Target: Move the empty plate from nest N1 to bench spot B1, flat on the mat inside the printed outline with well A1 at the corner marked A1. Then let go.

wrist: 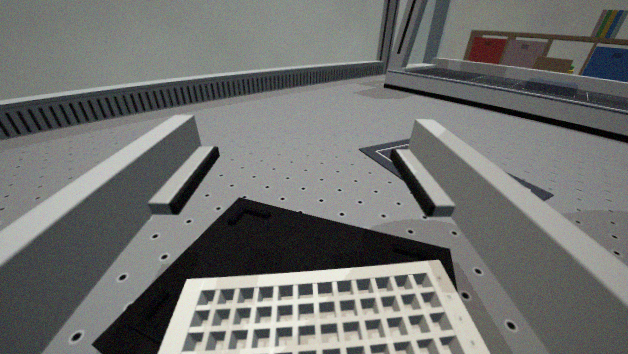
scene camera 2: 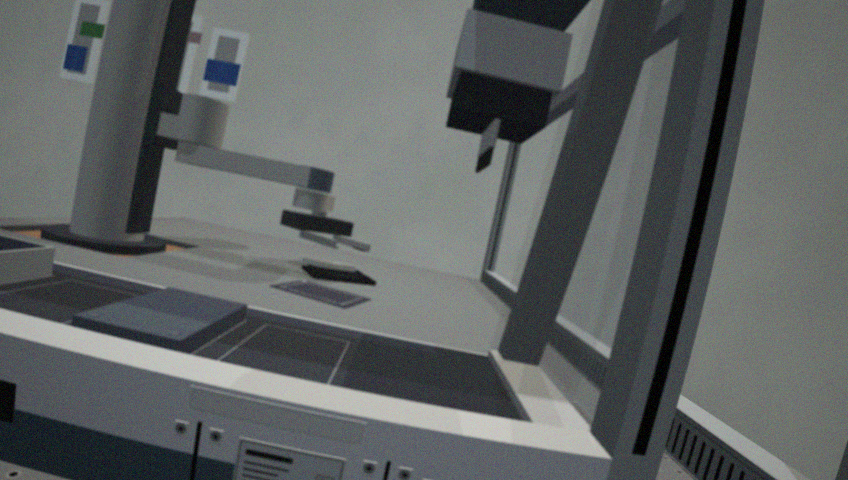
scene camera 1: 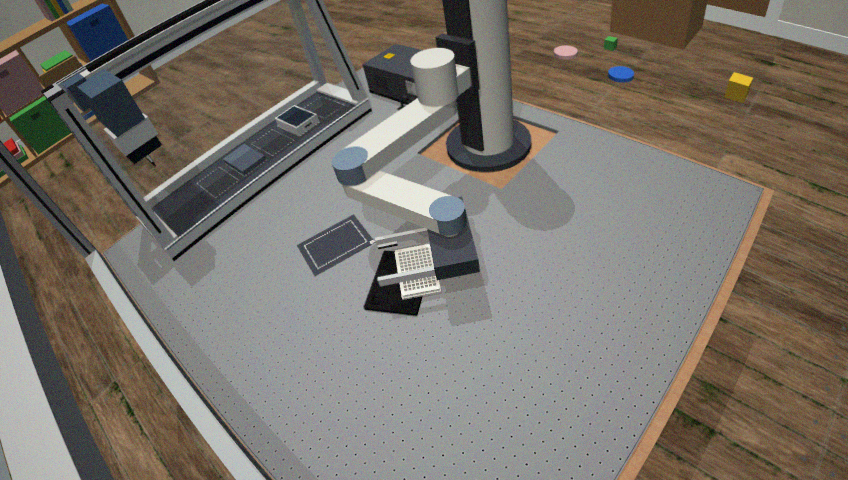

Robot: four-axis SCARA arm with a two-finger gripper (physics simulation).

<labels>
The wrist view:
my gripper
white well plate: on a black flat plate
dark mat with printed outline
black flat plate
</labels>
